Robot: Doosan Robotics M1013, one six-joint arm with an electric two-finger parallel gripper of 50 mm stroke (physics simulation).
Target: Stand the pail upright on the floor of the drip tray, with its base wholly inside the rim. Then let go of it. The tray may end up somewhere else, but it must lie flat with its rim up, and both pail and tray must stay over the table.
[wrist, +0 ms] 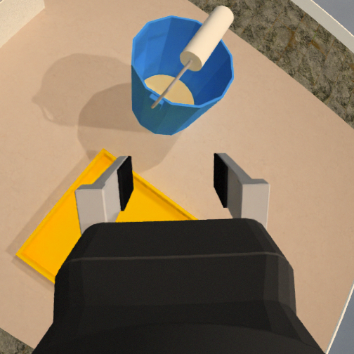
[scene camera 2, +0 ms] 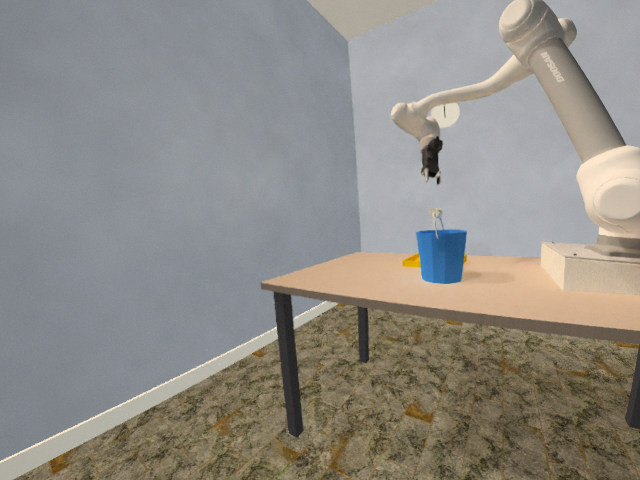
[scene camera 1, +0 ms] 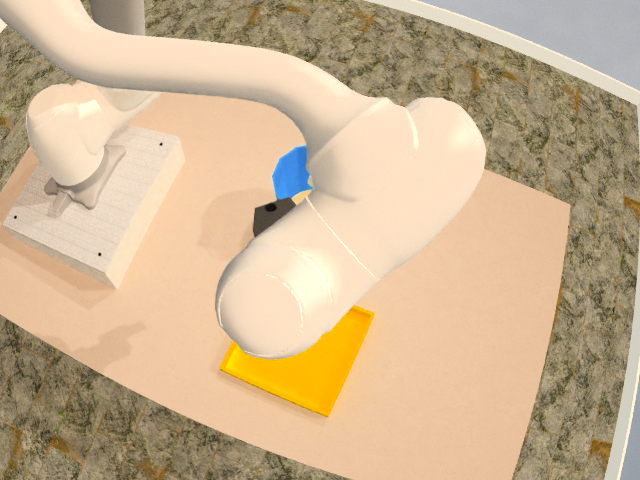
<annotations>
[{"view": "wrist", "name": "my gripper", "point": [172,171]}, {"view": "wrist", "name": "blue pail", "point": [155,62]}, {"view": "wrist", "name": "yellow drip tray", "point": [46,248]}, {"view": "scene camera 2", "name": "blue pail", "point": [441,260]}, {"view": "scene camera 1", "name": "blue pail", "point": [290,177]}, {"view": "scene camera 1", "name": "yellow drip tray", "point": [313,379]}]
</annotations>
